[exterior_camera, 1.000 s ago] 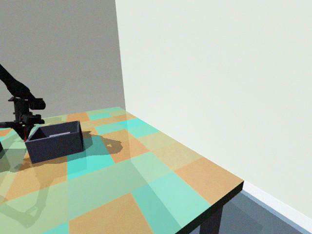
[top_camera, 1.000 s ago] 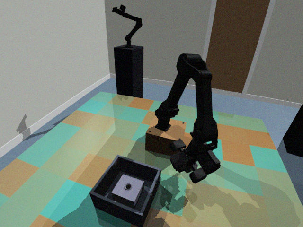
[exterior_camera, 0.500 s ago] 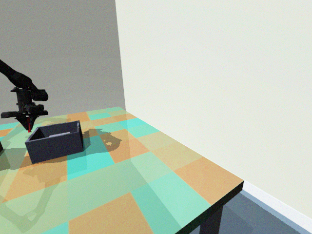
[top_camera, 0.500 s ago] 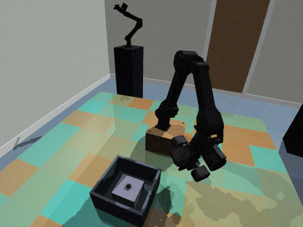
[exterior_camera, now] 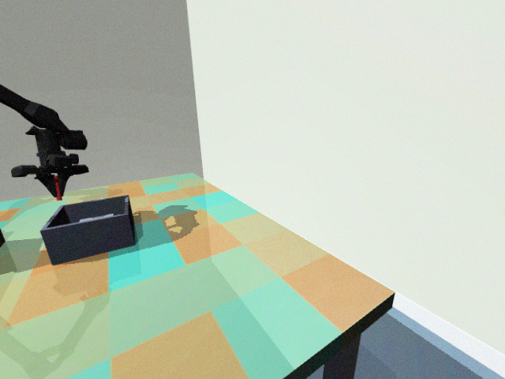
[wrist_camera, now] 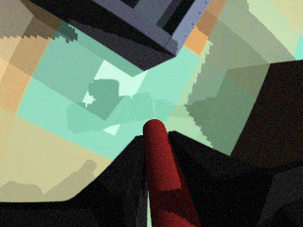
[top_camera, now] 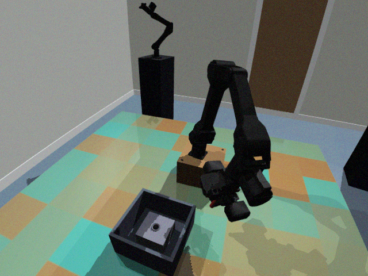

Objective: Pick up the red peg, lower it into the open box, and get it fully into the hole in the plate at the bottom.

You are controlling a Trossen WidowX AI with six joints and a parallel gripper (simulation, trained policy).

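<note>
Now: the grey plate 12 cm ahead of my gripper tip, 13 cm to the right of it and 7 cm below it. Also, from my gripper tip: dark box (12 cm ahead, 13 cm to the right, 9 cm below); red peg (1 cm to the left, 3 cm above).
</note>
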